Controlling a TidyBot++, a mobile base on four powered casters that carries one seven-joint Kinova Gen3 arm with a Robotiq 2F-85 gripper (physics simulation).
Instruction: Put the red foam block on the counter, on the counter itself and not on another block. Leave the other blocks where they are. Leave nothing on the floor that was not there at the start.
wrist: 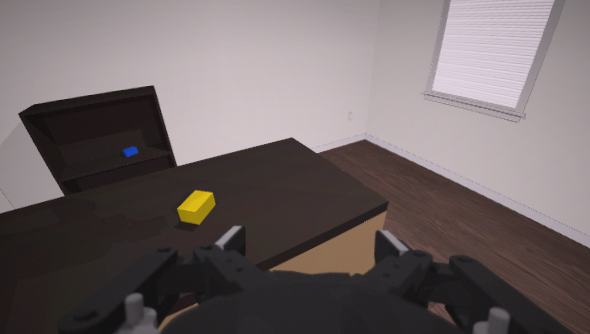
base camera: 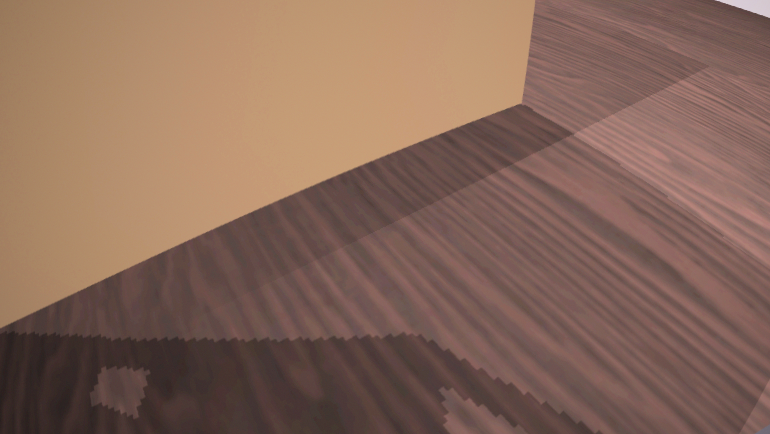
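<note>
The counter (wrist: 300,175) has a dark top and a tan side, and its top reaches across the left and middle of the wrist view. Its tan side (base camera: 258,118) fills the upper left of the base camera view. A yellow block (wrist: 196,207) lies on the counter top, left of the middle. A blue block (wrist: 130,151) lies on a shelf farther back on the left. The red foam block does not show in either view. My gripper (wrist: 309,243) is open and empty, at the counter's near edge in the wrist view.
A dark shelf unit (wrist: 162,127) stands behind the counter on the left. Wood floor (base camera: 539,258) (wrist: 450,225) runs along the counter's side and end. A window (wrist: 492,50) is in the wall on the right. The counter's near right corner juts out over its side.
</note>
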